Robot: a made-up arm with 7 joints. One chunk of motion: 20 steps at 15 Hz.
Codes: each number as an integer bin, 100 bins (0 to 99) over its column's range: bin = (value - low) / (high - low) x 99, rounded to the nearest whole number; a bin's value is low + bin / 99 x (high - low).
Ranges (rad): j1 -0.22..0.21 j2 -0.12..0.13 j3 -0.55..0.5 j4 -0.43..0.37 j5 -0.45..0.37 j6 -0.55..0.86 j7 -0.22..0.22
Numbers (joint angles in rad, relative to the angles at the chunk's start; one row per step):
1: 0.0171 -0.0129 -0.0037 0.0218 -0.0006 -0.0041 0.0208
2: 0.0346 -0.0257 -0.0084 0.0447 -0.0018 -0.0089 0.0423
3: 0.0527 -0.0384 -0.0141 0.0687 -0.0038 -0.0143 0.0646
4: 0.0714 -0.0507 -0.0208 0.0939 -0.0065 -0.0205 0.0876
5: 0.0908 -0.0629 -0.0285 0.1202 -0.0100 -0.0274 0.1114
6: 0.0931 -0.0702 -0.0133 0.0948 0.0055 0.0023 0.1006
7: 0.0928 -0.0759 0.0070 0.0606 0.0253 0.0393 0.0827
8: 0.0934 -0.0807 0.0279 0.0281 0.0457 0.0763 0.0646
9: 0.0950 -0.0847 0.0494 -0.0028 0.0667 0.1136 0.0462
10: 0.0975 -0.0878 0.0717 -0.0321 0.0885 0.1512 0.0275
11: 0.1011 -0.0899 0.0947 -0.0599 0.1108 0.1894 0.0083
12: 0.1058 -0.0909 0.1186 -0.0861 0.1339 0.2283 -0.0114
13: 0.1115 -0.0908 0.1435 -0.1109 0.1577 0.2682 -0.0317
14: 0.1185 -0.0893 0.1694 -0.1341 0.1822 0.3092 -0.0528
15: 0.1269 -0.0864 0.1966 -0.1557 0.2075 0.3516 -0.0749
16: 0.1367 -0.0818 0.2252 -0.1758 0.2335 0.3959 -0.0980
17: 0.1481 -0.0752 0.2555 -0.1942 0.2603 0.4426 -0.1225
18: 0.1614 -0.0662 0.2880 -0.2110 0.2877 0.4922 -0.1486
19: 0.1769 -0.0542 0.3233 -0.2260 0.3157 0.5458 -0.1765
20: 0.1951 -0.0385 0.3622 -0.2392 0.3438 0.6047 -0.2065
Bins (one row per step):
1: 55 42 52 56 54 38 54
2: 59 37 51 59 54 38 59
3: 63 32 51 62 54 38 64
4: 67 27 50 65 54 37 69
5: 72 23 49 68 53 37 75
6: 72 20 51 65 55 39 72
7: 72 17 53 61 57 41 68
8: 72 16 54 57 60 44 64
9: 73 14 57 53 62 47 60
10: 73 13 59 49 65 49 56
11: 74 12 61 46 68 52 51
12: 75 12 63 43 70 55 47
13: 76 12 65 39 73 57 42
14: 78 12 68 37 76 60 38
15: 80 13 70 34 79 63 33
16: 82 15 73 31 83 66 27
17: 85 18 76 29 86 70 22
18: 88 21 79 27 89 73 16
19: 91 26 82 25 92 77 10
20: 96 32 86 24 96 81 3

